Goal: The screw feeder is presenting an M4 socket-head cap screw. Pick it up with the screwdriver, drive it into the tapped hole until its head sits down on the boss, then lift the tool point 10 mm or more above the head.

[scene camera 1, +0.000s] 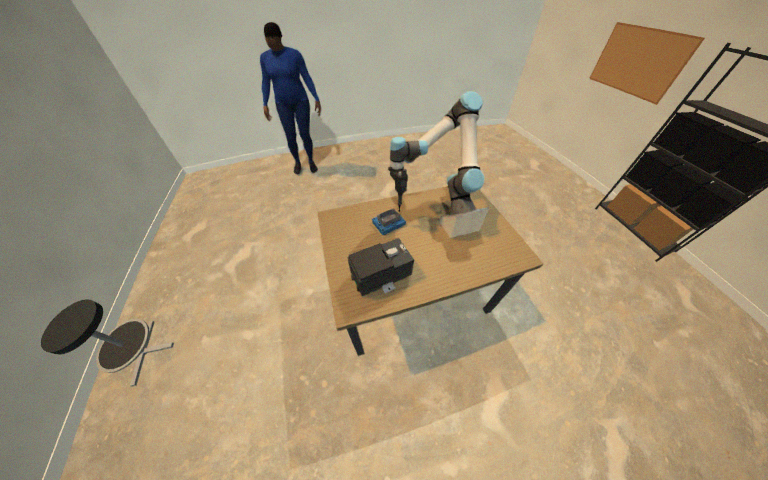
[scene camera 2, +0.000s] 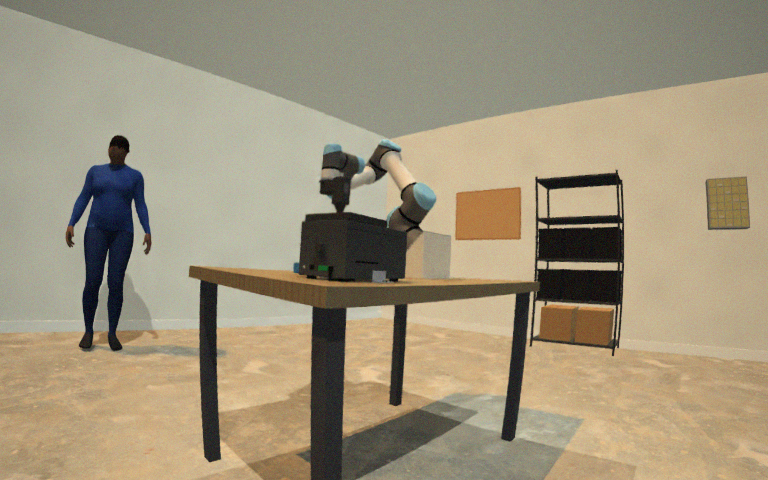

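The screwdriver (scene camera 1: 399, 210) points down from the arm's wrist. In the scene camera 1 view its tip shows at the back right corner of a blue fixture (scene camera 1: 382, 228) that carries a grey block (scene camera 1: 389, 216); its height above them is hard to judge. In the scene camera 2 view the screwdriver body (scene camera 2: 338, 195) shows above the black screw feeder (scene camera 1: 368, 268) (scene camera 2: 351, 249), which hides the tip. The feeder stands nearer the table's front left corner. A screw at the feeder or on the tip, and the tapped hole, are too small to make out.
The wooden table (scene camera 1: 481, 260) (scene camera 2: 254, 284) carries the arm base and a pale box-like panel (scene camera 1: 471, 223) (scene camera 2: 437, 254) beside it. A person in blue (scene camera 1: 286, 73) (scene camera 2: 116, 195) stands behind the table, near the wall. A stool (scene camera 1: 72, 326) stands left; a shelf rack (scene camera 2: 578, 219) stands right.
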